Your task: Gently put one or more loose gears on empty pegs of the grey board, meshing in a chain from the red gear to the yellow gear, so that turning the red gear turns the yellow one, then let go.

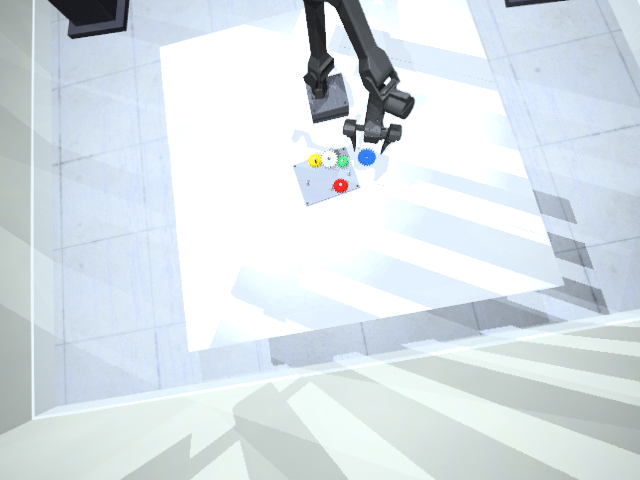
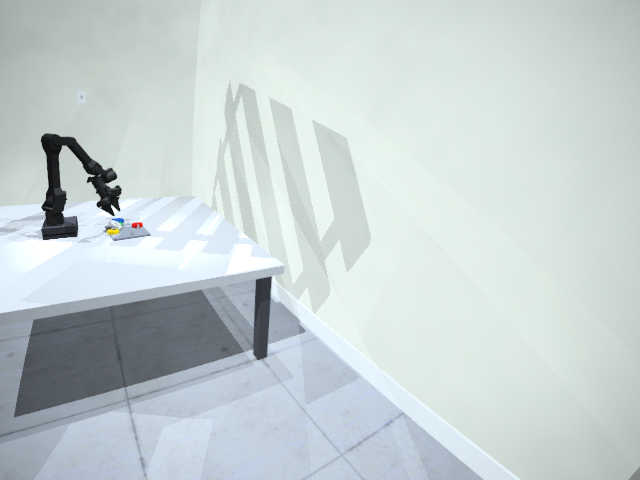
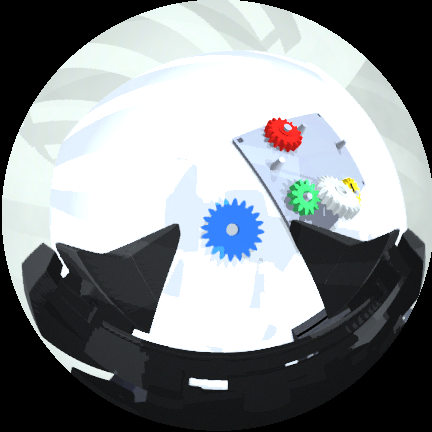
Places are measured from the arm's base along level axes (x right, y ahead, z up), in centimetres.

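Pixels of known places: gripper, between the fingertips: (image 1: 367, 152) (image 2: 117, 213) (image 3: 236, 227); arm's base, origin of its link: (image 1: 319, 90) (image 2: 55, 223).
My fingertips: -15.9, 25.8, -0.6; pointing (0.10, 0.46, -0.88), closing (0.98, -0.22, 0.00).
Note:
For each thing: its top centre in the pictures, then the offset to it from my fingertips, as dx, dy, dz. "spot": a spot on its surface instead. Level surfaces: height alone.
- grey board, centre of its top: (image 3: 332, 157) (image 1: 324, 172) (image 2: 125, 225) +15.6, +5.1, -1.9
- red gear, a spot on its surface: (image 3: 281, 135) (image 1: 343, 182) (image 2: 135, 222) spot: +9.0, +9.3, -2.6
- green gear, a spot on its surface: (image 3: 302, 197) (image 1: 344, 160) spot: +8.2, +1.0, -2.4
- white gear, centre of its top: (image 3: 353, 190) (image 1: 328, 155) (image 2: 114, 220) +13.7, +0.2, +0.6
- yellow gear, centre of its top: (image 3: 354, 193) (image 1: 314, 159) (image 2: 113, 229) +19.1, -0.5, -2.4
- blue gear, centre of its top: (image 3: 232, 229) (image 1: 366, 156) (image 2: 117, 219) -0.1, -0.3, -3.2
- white table, height of its surface: dz -4.9
- third bare peg, centre of its top: (image 3: 304, 124) +13.6, +10.8, -2.1
The grey board (image 1: 317, 191) (image 2: 131, 234) (image 3: 317, 155) lies on the table. The red gear (image 1: 340, 185) (image 2: 136, 224) (image 3: 281, 135) is on a peg near one edge. The green gear (image 1: 342, 161) (image 3: 303, 197), white gear (image 1: 328, 158) (image 3: 339, 198) and yellow gear (image 1: 314, 160) (image 2: 113, 231) stand in a row along another edge, green and yellow on either side of white. Bare pegs (image 3: 278, 163) (image 3: 341, 145) show between. The blue gear (image 1: 366, 157) (image 2: 118, 220) (image 3: 232, 242) lies beside the board. My gripper (image 1: 368, 151) (image 2: 115, 212) (image 3: 236, 227) is open and empty above the blue gear.
The arm's base (image 1: 329, 103) (image 2: 59, 227) stands on the white table (image 1: 248, 217) (image 2: 206, 258), near the yellow and white gears' side of the board. A third bare peg (image 3: 302, 129) stands close to the red gear. Walls rise beyond the table.

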